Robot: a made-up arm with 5 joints. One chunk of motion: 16 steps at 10 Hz.
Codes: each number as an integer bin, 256 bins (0 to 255) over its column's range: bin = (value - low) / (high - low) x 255, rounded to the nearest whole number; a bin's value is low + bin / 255 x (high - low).
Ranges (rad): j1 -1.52..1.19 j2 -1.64..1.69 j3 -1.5..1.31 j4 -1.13..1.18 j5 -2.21..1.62
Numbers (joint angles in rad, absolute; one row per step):
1: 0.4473 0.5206 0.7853 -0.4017 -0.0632
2: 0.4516 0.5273 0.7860 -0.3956 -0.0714
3: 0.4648 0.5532 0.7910 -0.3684 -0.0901
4: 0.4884 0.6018 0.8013 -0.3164 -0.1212
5: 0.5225 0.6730 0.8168 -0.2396 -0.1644
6: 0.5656 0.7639 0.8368 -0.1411 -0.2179
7: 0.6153 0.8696 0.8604 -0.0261 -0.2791
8: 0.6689 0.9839 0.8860 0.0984 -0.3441
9: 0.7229 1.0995 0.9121 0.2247 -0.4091
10: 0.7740 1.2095 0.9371 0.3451 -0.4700
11: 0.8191 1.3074 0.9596 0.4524 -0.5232
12: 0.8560 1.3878 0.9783 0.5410 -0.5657
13: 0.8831 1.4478 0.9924 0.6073 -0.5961
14: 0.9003 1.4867 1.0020 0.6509 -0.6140
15: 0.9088 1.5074 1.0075 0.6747 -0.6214
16: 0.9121 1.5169 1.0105 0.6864 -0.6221
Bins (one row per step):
1: 185 165 207 80 143
2: 186 166 207 81 142
3: 187 168 208 84 141
4: 189 172 209 90 139
5: 192 177 210 98 136
6: 196 184 212 109 133
7: 201 192 214 122 129
8: 206 201 217 136 124
9: 211 210 219 150 120
10: 216 218 221 163 116
11: 220 226 223 175 112
12: 224 232 225 184 109
13: 226 236 226 192 107
14: 228 239 227 197 106
15: 229 241 228 199 106
16: 229 242 228 201 106

